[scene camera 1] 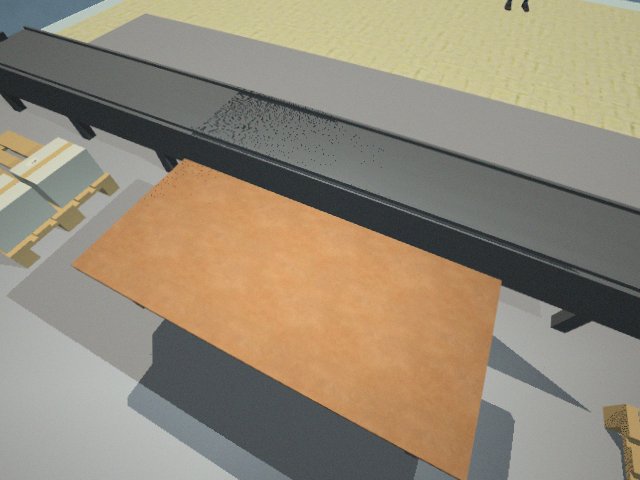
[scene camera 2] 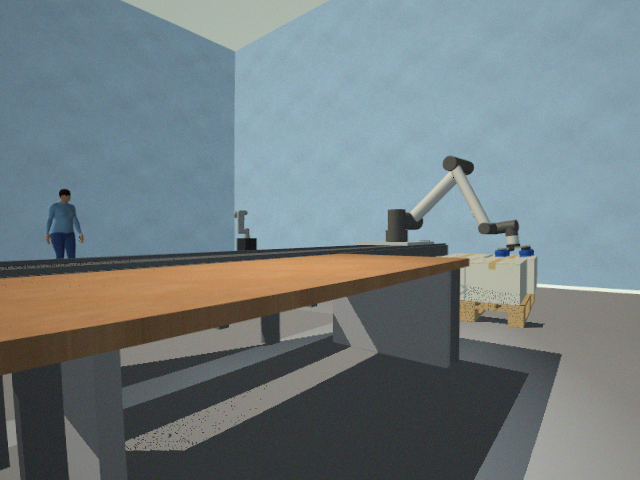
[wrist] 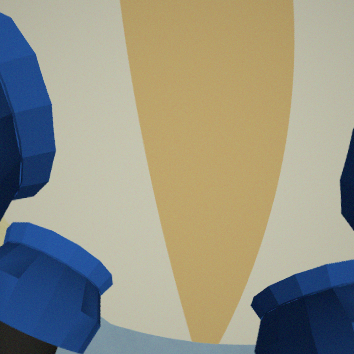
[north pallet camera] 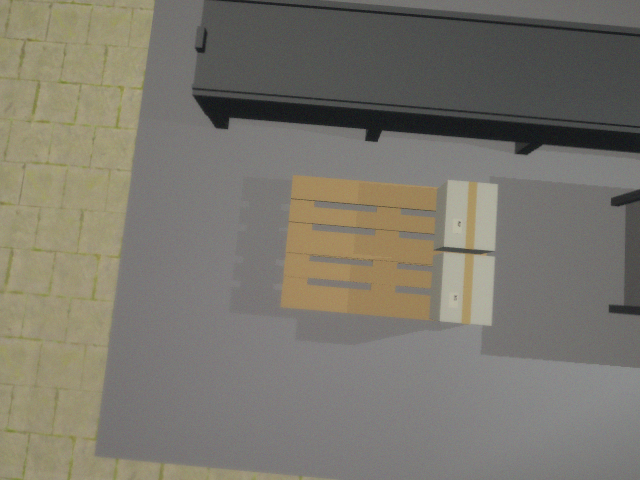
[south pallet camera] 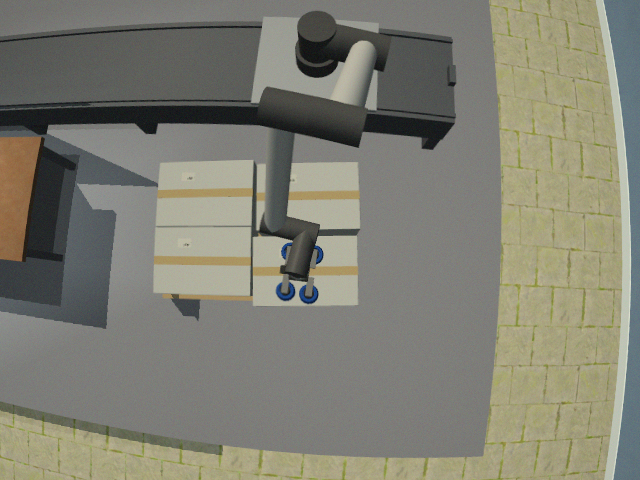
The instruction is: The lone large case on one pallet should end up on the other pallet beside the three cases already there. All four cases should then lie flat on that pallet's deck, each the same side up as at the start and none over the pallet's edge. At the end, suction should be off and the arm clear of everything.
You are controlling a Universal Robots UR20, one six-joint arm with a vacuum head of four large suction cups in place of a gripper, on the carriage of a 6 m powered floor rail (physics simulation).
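Seen in the pictures: hand, tool point: (wrist: pixel 181 229); arm's base, link origin: (scene camera 2: pixel 396 241).
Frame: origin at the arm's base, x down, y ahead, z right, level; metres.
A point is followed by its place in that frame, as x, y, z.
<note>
Four large pale cases (south pallet camera: pixel 206 211) {0.127, 0.911, 0.556} (south pallet camera: pixel 204 281) {0.129, 1.301, 0.530} (south pallet camera: pixel 330 178) {0.129, 0.680, -0.122} (south pallet camera: pixel 336 294) {0.128, 1.313, -0.198} lie two by two on the south pallet (south pallet camera: pixel 222 297) {0.426, 1.388, 0.485} (scene camera 2: pixel 517 315) {0.485, 1.391, 0.883}, tape sides up. The lower right one's outer edge stands farther out than its neighbour's, and a gap separates it from the case above. The deck under it is hidden. My suction head (south pallet camera: pixel 298 273) {0.133, 1.218, 0.006} (scene camera 2: pixel 513 252) {0.133, 1.218, 0.006} is down at the top of this lower right case, its four blue cups around the tape. The case top (wrist: pixel 100 125) {0.128, 1.246, 0.060} fills much of the wrist view. The cups' seal is hidden; I cannot tell whether suction holds.
The north pallet (north pallet camera: pixel 320 237) {0.425, 0.967, 5.330} bears two narrower cases (north pallet camera: pixel 483 211) {0.191, 0.771, 4.444} (north pallet camera: pixel 480 299) {0.188, 1.254, 4.437} at its right side. A wooden table (scene camera 1: pixel 310 289) {0.040, 0.918, 2.484} (scene camera 2: pixel 206 289) {0.040, 1.131, 3.127} stands between the pallets. The floor rail (north pallet camera: pixel 387 67) (south pallet camera: pixel 155 72) runs behind them. A person (scene camera 2: pixel 64 222) stands beyond the rail.
</note>
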